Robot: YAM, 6 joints.
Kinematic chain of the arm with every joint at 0, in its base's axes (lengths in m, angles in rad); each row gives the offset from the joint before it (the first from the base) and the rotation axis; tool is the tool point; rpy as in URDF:
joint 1: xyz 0 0 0.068 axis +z
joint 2: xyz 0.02 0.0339 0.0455 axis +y
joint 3: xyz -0.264 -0.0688 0 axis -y
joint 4: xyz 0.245 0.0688 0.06 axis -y
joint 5: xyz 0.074 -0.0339 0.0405 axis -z
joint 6: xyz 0.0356 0 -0.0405 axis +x
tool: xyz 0 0 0 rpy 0 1.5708 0
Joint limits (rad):
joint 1: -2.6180..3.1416
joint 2: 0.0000..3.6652
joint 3: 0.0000..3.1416
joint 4: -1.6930..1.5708
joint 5: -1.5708..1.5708
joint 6: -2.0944..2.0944
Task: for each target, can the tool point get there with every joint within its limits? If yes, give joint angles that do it. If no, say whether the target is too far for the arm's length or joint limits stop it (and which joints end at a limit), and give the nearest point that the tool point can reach.
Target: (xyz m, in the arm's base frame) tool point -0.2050 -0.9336 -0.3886
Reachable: no: too far | nearest point -0.1226 -0.5582 -0.1824 | short by 0.436 m
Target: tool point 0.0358 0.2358 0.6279
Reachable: yes | joints -1.8119 0.6677 2.1240 0.2976 0.6487 -1.6637
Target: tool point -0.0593 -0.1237 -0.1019
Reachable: yes | joints -1.7742 3.1224 1.0438 -1.3276 1.1940 0.2215
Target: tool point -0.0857 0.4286 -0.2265
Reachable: yes | joints 1.8292 3.2936 2.1203 -0.3447 0.8487 1.0634
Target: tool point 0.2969 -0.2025 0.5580
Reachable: yes | joints 2.5146 0.6255 2.2285 1.0890 0.2900 0.0283
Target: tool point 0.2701 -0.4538 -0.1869
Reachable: yes | joints -1.0648 3.3174 2.1988 0.5138 -0.4764 -1.2726
